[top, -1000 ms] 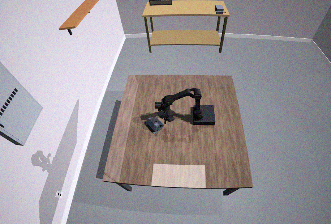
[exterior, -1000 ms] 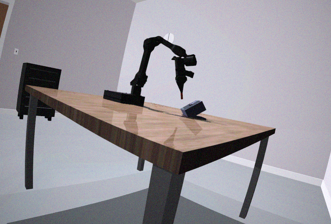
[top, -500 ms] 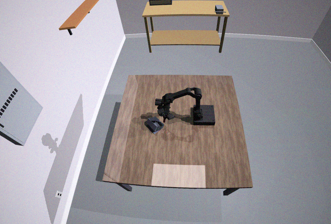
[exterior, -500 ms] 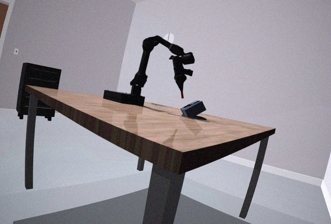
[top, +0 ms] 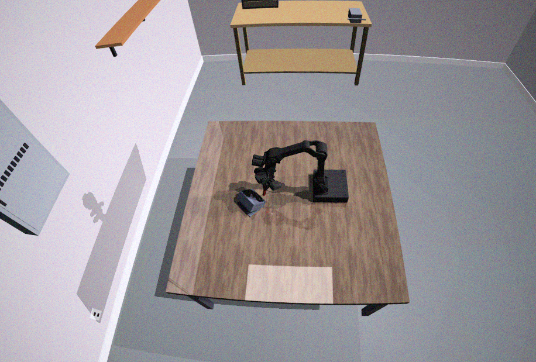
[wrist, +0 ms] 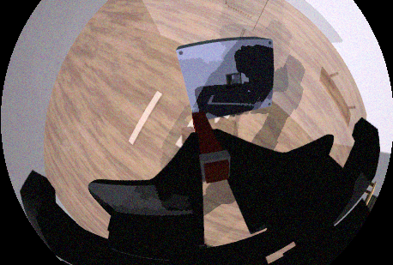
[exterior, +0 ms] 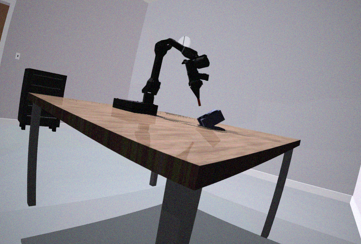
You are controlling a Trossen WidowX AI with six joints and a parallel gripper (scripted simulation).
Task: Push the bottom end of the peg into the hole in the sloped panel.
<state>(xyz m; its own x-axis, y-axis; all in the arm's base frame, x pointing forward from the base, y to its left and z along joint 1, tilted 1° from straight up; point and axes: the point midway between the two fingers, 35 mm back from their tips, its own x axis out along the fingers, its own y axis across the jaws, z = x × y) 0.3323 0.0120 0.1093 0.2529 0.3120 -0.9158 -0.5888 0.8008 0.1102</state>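
The blue-grey sloped panel lies 9 cm ahead of my gripper tip, 1 cm to the left of it and 10 cm below it. From my gripper tip the other things lie so: red square peg 1 cm to the right, 1 cm above.
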